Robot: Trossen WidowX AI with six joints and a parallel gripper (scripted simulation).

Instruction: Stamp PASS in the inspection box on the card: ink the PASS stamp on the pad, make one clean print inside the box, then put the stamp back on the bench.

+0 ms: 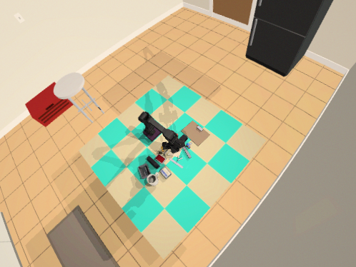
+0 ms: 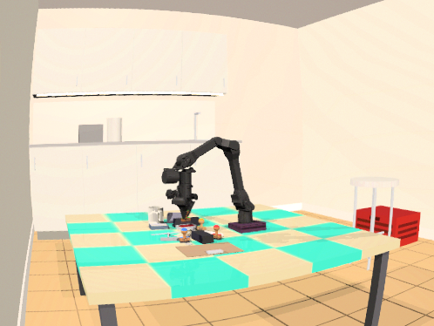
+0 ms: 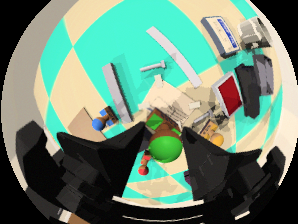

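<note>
Right now the ruler is 80 mm to the right of my gripper tip, 80 mm below it and 60 mm ahead of it. The rest, counted from my gripper tip: green-knobbed stamp: right at my gripper tip; then black block: 110 mm to the left, 70 mm below, 20 mm behind; then orange-knobbed stamp: 110 mm behind, 60 mm to the right, 60 mm below.
</note>
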